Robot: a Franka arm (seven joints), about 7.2 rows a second.
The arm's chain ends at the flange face. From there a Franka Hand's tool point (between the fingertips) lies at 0.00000 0.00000 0.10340 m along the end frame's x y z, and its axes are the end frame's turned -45 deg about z.
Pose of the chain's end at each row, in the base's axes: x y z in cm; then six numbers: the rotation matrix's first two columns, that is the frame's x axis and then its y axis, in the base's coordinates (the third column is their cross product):
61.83, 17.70, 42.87, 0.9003, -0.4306, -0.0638, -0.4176, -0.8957, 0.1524
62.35, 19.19, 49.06, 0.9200, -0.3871, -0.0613, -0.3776, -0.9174, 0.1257
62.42, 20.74, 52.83, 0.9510, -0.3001, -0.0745, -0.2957, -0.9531, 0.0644
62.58, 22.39, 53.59, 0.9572, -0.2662, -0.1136, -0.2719, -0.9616, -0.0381
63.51, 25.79, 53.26, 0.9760, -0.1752, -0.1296, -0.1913, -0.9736, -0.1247
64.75, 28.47, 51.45, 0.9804, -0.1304, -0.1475, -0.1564, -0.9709, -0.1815
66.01, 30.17, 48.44, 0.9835, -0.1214, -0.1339, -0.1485, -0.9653, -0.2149
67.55, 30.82, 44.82, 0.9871, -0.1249, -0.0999, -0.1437, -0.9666, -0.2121
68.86, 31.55, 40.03, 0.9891, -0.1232, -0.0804, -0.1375, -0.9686, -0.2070
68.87, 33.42, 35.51, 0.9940, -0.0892, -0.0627, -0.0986, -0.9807, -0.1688
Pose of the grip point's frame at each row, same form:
60.56, 16.56, 32.67, 0.9319, 0.3289, -0.1529, 0.3413, -0.9378, 0.0626
61.27, 18.23, 38.82, 0.9175, 0.3750, -0.1322, 0.3835, -0.9224, 0.0455
61.49, 20.33, 42.54, 0.8816, 0.4617, -0.0982, 0.4634, -0.8861, -0.0071
61.56, 23.09, 43.32, 0.8691, 0.4917, -0.0534, 0.4846, -0.8682, -0.1073
62.43, 27.30, 43.09, 0.8254, 0.5646, -0.0035, 0.5549, -0.8123, -0.1798
63.51, 30.55, 41.40, 0.8038, 0.5943, 0.0240, 0.5827, -0.7787, -0.2326
64.94, 32.56, 38.44, 0.8004, 0.5967, 0.0573, 0.5904, -0.7684, -0.2466
66.83, 33.13, 34.77, 0.7996, 0.5952, 0.0793, 0.5964, -0.7718, -0.2206
68.32, 33.78, 29.95, 0.7966, 0.5978, 0.0895, 0.6022, -0.7720, -0.2032
68.39, 35.22, 25.34, 0.7726, 0.6304, 0.0750, 0.6331, -0.7565, -0.1637

